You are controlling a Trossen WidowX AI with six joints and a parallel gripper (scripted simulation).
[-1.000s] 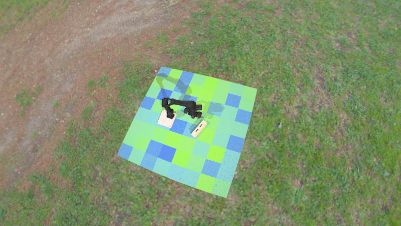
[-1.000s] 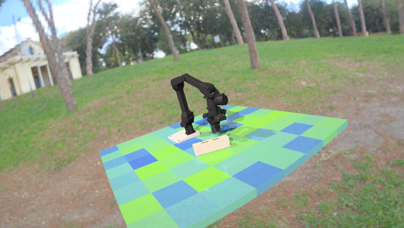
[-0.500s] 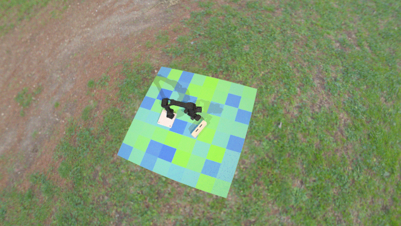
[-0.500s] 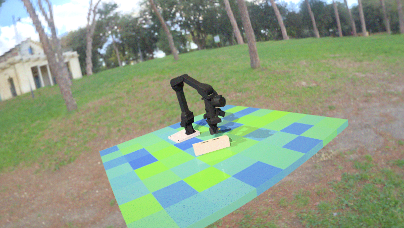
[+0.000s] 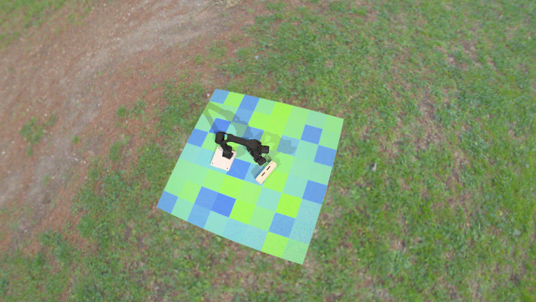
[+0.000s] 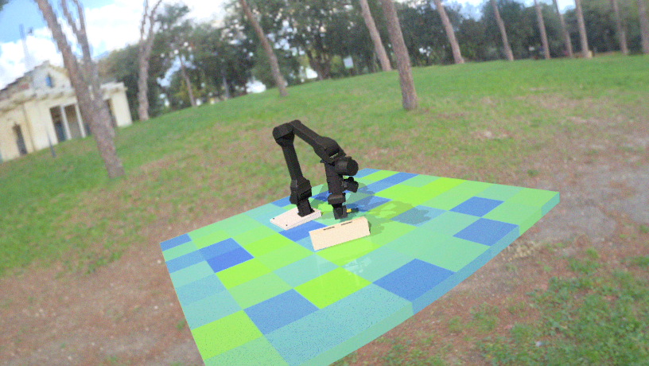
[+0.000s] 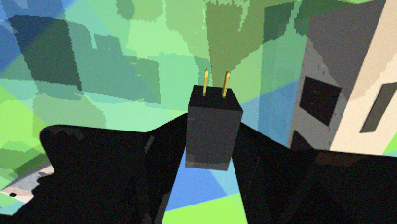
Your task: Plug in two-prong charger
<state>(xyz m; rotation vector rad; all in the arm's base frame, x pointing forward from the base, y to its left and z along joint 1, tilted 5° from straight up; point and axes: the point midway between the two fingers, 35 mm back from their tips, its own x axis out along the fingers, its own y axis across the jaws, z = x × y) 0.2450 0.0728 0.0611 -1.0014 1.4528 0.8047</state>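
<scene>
Right now my gripper tip is 2 cm to the right of the two-prong charger, 1 cm below it and 1 cm short of it.
</scene>
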